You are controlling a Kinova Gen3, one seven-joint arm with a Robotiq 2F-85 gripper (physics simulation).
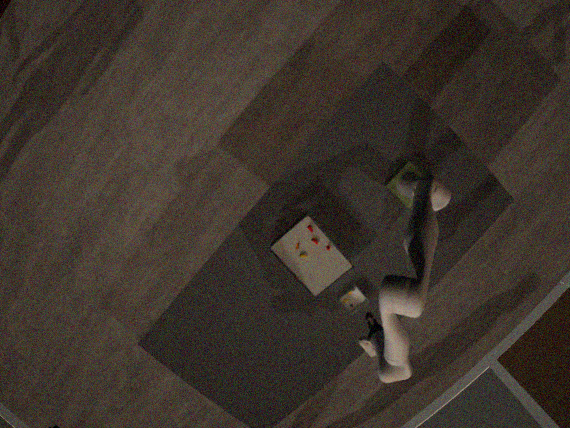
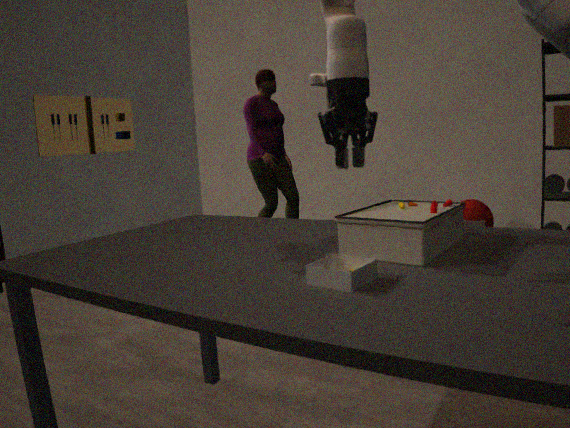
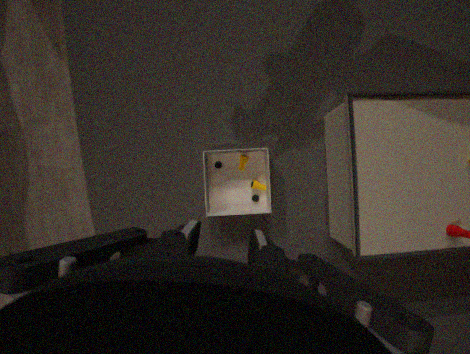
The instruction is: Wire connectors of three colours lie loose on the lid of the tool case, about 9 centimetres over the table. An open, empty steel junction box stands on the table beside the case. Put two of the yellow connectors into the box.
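Frame: origin at the arm's base, x left, y down, z back, level; metres.
Seen in the pictures: gripper, fingertip midpoint: [image 1: 370, 317] [image 2: 350, 168] [image 3: 224, 238]; arm's base, link origin: [image 1: 407, 185].
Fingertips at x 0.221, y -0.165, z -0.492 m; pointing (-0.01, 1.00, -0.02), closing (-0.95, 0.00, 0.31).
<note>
Pixels of each thing's middle, then the offset from my fingertips to it. Level surfaces: height alone.
- steel junction box, body centre: [image 3: 237, 181] [image 2: 342, 271] [image 1: 353, 299] dx -0.017, dy +0.203, dz -0.034 m
- tool case, body centre: [image 3: 428, 168] [image 2: 402, 228] [image 1: 310, 255] dx -0.318, dy +0.173, dz -0.005 m
- yellow connector, body centre: [image 2: 402, 206] [image 1: 303, 255] dx -0.349, dy +0.122, dz -0.015 m
- orange connector, body centre: [image 2: 412, 204] [image 1: 297, 246] dx -0.395, dy +0.123, dz -0.001 m
- dark table, surface height: dy +0.223 m
The steel junction box [image 1: 357, 296] [image 2: 328, 274] [image 3: 227, 194] stands on the table beside the tool case [image 1: 320, 277] [image 2: 380, 245] [image 3: 400, 175]. Inside the box lie two yellow connectors, one [image 3: 243, 162] near the far wall and one [image 3: 259, 185] near the case-side wall. On the lid lie a yellow connector [image 1: 303, 255] [image 2: 402, 205], an orange connector [image 1: 298, 246] [image 2: 412, 204] and three red ones [image 1: 310, 228], [image 1: 315, 241], [image 1: 328, 247]. My gripper [image 1: 369, 316] [image 2: 350, 164] [image 3: 224, 238] is partly open and empty, high above the table near the box.
The case rises well above the box's rim. A green object [image 1: 399, 181] lies by the arm's base on the dark table [image 1: 215, 320] [image 2: 225, 270]. Behind the table are a standing person [image 2: 265, 120], a red ball [image 2: 479, 212] and a shelf unit [image 2: 544, 125].
</note>
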